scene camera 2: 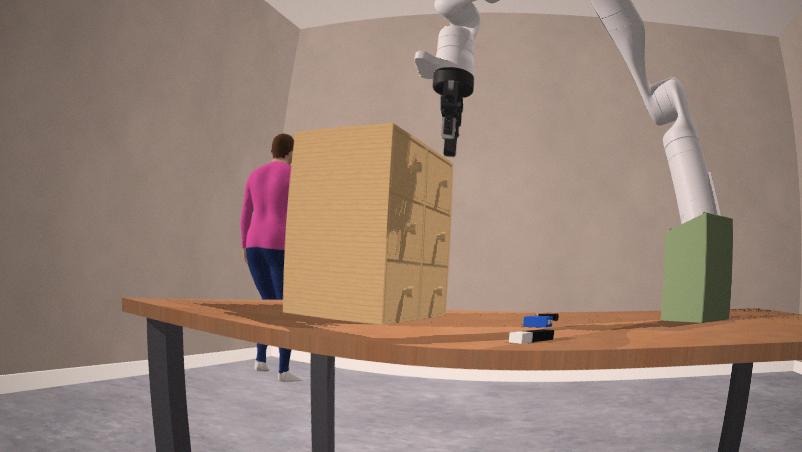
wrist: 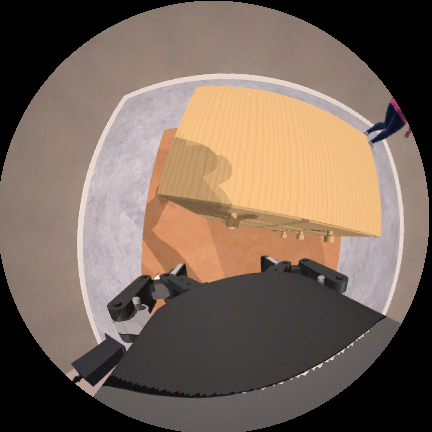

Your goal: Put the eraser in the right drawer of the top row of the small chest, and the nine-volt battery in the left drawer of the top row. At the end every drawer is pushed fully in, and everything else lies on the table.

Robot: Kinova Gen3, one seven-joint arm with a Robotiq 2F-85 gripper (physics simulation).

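Places are measured from the arm's base along level axes (x ahead, y left, z up), in millimetres.
Where they show: gripper, fingertip midpoint: (scene camera 2: 448,147) (wrist: 223,268); arm's base, link origin: (scene camera 2: 700,223).
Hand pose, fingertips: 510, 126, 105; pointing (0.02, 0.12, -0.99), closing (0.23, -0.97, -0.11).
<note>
Each offset is from my fingertips to the top centre of the thing, as dx, dy, dz.
The small chest @[+160, -86, +25] (scene camera 2: 336,224) (wrist: 280,160) is light wood, with two columns and three rows of drawers. Its drawers look pushed in. A white block with a black part @[-185, +210, -284] (scene camera 2: 530,336), which looks like the eraser, lies near the table's front edge in the scene view. A blue block @[-169, -23, -279] (scene camera 2: 537,321), possibly the nine-volt battery, lies just behind it, with a small black part or thing at its far right; I cannot tell which. My gripper (scene camera 2: 449,152) (wrist: 223,268) is open and empty, pointing down near the top front edge of the chest, on its handle side.
The wooden table (scene camera 2: 477,358) (wrist: 190,225) carries the chest and the small things. A green block (scene camera 2: 682,275) stands under the arm's base at the right. A person in a pink top (scene camera 2: 268,207) (wrist: 395,117) stands beyond the chest. Drawer knobs stick out from the chest front.
</note>
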